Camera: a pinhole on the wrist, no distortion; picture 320 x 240 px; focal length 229.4 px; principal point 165.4 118.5 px. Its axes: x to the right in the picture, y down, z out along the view. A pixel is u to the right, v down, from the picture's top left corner.
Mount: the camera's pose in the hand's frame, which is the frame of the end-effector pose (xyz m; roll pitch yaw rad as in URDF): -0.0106 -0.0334 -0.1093 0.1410 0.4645 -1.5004
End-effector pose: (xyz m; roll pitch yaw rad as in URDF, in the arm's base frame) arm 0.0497 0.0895 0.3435 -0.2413 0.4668 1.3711
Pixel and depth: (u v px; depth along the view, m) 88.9 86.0 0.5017
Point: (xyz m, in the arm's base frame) 0.0732 0.1424 0.7807
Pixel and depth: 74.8 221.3 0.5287
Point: 0.0882 0.4459 0.7104
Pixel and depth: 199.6 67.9 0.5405
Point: 0.3115 0.0503 0.7763
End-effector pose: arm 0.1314 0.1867 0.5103 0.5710 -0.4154 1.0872
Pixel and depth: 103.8 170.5 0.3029
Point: 0.2874 0.0706 0.6269
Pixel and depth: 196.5 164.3 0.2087
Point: 0.2866 0.1268 0.4911
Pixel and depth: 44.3 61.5 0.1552
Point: 0.1465 0.0901 0.5126
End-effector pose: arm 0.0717 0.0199 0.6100 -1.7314 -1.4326 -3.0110
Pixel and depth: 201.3 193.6 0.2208
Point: 0.2261 -0.0656 0.6693
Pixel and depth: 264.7 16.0 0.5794
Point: 0.6231 -0.2492 0.3633
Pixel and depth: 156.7 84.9 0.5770
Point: 0.3547 -0.3862 0.4814
